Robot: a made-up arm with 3 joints.
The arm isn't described. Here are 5 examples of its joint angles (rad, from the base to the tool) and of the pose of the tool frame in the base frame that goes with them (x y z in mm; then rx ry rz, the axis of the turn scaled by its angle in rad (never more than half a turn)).
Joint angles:
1: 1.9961 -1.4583 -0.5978
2: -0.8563 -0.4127 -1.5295
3: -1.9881 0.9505 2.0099
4: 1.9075 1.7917 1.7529
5: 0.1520 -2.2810 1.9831
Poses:
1: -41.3 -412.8 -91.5 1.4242 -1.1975 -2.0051
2: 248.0 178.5 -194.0 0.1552 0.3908 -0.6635
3: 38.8 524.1 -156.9 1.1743 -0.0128 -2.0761
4: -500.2 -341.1 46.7 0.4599 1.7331 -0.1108
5: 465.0 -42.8 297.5 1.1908 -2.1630 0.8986
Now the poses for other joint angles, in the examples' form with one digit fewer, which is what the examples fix.
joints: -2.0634 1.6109 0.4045
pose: 69 602 152 -1.340 -1.464 1.800
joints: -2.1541 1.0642 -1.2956
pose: 131 465 30 0.168 -1.082 0.774
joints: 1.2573 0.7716 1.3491
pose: -80 -565 -136 -0.204 0.744 0.087
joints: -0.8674 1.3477 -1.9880
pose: 445 -14 34 -0.201 -1.396 -0.939
